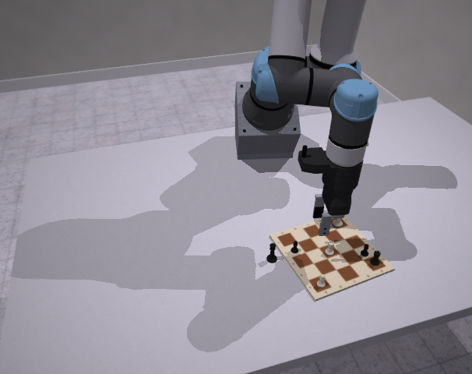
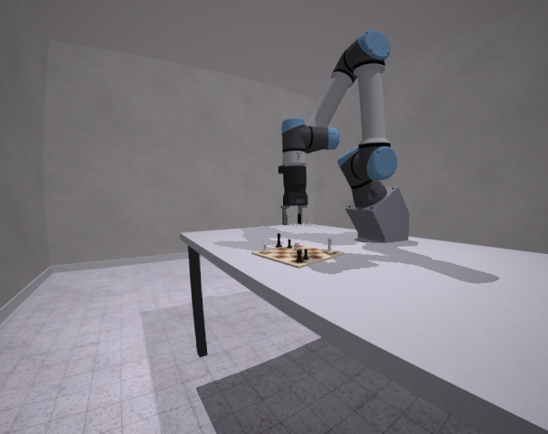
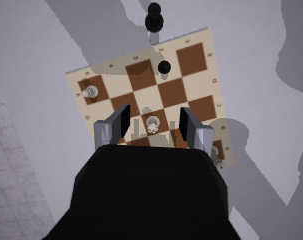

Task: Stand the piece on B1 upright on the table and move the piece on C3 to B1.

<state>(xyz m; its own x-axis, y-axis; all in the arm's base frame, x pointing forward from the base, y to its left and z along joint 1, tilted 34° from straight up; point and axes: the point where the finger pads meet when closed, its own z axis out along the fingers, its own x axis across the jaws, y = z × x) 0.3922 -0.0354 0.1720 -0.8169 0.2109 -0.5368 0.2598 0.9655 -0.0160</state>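
Right now the chessboard is 1 cm ahead of my hand, 3 cm to the left of it and 11 cm below it. Round my hand: white pawn 9 cm ahead, 4 cm to the right, 10 cm below; tall white piece 7 cm behind, 11 cm to the left, 8 cm below.
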